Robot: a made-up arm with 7 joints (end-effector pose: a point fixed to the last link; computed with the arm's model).
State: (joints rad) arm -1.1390 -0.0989 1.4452 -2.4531 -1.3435 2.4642 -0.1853
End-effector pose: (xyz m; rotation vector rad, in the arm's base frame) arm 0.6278 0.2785 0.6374 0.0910 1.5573 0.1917
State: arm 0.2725 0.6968 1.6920 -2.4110 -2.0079 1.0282 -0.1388
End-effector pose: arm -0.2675 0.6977 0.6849 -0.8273 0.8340 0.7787
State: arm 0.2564 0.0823 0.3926 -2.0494 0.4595 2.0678 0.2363
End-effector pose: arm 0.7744 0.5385 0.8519 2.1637 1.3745 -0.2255
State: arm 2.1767 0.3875 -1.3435 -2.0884 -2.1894 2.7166 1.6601
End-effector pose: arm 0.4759 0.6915 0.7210 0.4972 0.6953 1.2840
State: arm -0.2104 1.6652 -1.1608 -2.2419 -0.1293 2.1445 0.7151
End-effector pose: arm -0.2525 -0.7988 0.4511 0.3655 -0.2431 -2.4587
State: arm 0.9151 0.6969 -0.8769 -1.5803 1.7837 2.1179 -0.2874
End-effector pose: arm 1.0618 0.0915 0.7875 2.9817 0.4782 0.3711
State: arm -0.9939 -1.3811 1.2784 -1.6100 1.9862 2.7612 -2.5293
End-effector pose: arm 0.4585 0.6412 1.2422 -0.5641 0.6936 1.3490
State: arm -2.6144 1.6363 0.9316 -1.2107 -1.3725 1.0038 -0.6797
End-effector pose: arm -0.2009 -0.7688 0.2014 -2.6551 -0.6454 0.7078
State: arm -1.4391 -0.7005 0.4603 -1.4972 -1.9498 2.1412 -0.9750
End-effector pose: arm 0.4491 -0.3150 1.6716 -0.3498 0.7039 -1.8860
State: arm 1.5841 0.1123 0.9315 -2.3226 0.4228 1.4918 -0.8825
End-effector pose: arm -0.6411 0.4035 0.6204 -1.5415 2.7239 -0.0254
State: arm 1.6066 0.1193 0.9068 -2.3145 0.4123 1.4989 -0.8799
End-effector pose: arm -0.6433 0.4080 0.6203 -1.5409 2.7201 -0.0101
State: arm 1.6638 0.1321 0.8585 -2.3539 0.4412 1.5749 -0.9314
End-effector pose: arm -0.6376 0.3978 0.5962 1.5204 -2.7098 -0.0174
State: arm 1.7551 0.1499 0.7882 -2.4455 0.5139 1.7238 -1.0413
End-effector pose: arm -0.6168 0.3708 0.5479 1.4482 -2.6459 -0.0656
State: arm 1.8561 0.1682 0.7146 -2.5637 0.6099 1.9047 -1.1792
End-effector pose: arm -0.5772 0.3349 0.4926 1.3735 -2.5926 -0.1365
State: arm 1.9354 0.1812 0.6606 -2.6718 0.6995 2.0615 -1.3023
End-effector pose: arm -0.5298 0.3022 0.4501 1.3286 -2.5661 -0.2112
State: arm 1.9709 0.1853 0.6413 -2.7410 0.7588 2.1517 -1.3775
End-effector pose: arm -0.4952 0.2815 0.4288 1.3110 -2.5581 -0.2573
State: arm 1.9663 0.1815 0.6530 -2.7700 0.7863 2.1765 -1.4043
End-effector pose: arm -0.4810 0.2724 0.4234 1.3015 -2.5574 -0.2660
